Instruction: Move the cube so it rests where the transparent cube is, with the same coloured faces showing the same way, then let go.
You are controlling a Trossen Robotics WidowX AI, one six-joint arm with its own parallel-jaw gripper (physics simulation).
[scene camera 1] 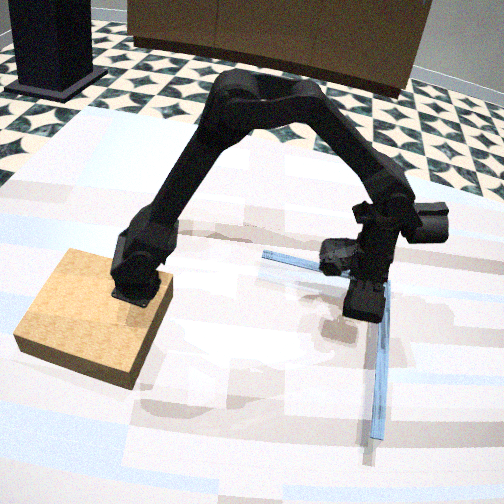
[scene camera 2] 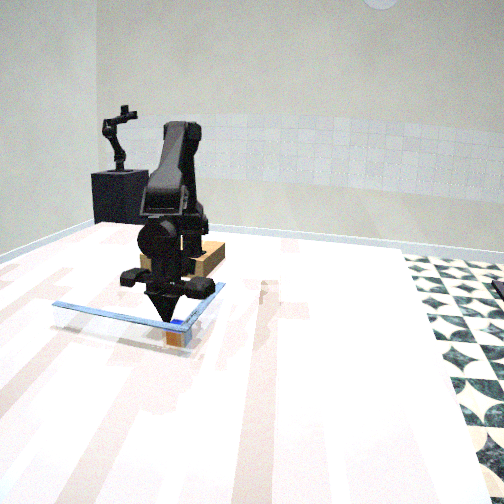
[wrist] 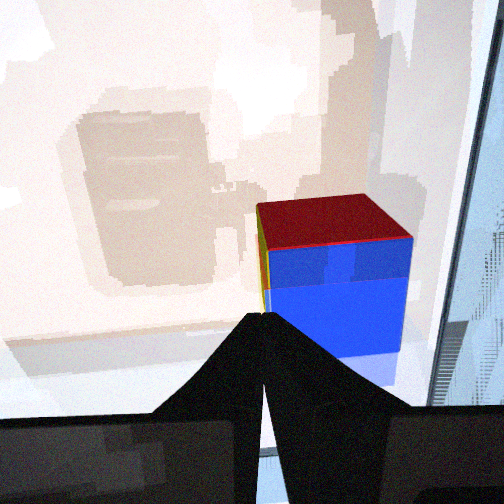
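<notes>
In the wrist view a cube point(wrist: 333, 277) with a red top face, a blue face toward me and a thin yellow edge on its left stands on the pale table. My gripper point(wrist: 263, 318) is shut and empty, its fingertips meeting just in front of the cube's lower left corner. In scene camera 1 the gripper point(scene camera 1: 365, 300) points down at the table and hides the cube. In scene camera 2 the gripper point(scene camera 2: 168, 318) hangs just above an orange-faced block point(scene camera 2: 178, 338). I cannot pick out the transparent cube.
A thin blue L-shaped rail point(scene camera 1: 378, 370) lies on the table beside the gripper, also along the right edge of the wrist view point(wrist: 462, 250). The arm's base stands on a wooden block point(scene camera 1: 95, 315). A dark pedestal point(scene camera 1: 55, 45) stands on the checkered floor far behind.
</notes>
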